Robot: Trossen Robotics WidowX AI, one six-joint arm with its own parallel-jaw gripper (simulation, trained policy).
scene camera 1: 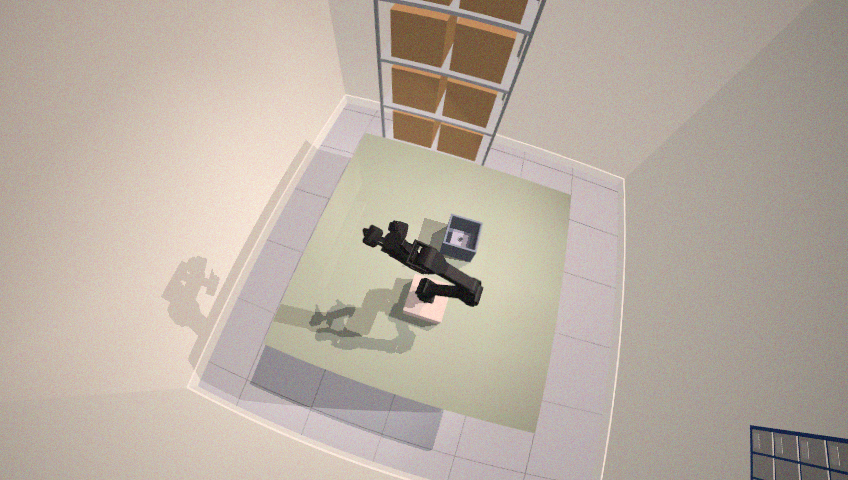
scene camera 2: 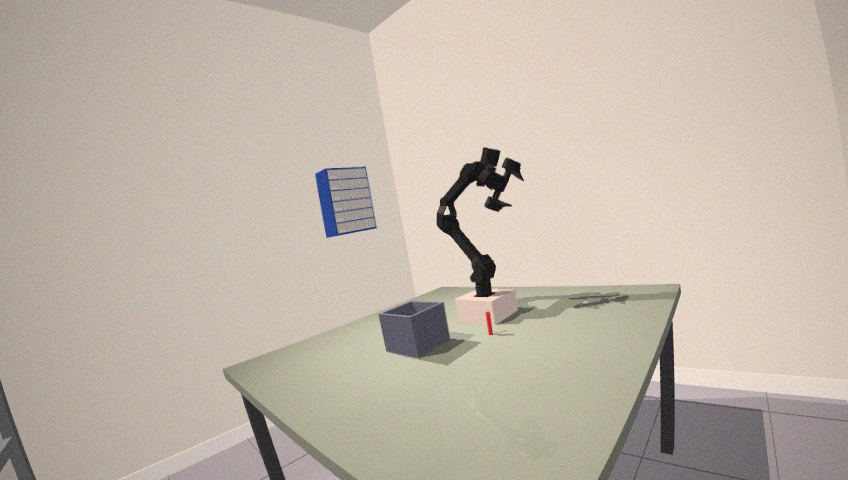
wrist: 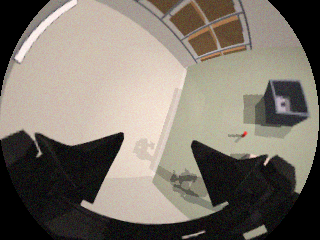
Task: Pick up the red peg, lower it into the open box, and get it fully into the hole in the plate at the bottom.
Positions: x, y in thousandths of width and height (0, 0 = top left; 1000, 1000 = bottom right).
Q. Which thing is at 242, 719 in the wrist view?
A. My gripper.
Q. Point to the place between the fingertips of my gripper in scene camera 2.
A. At 610, 403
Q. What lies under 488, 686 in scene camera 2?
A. A grey box.
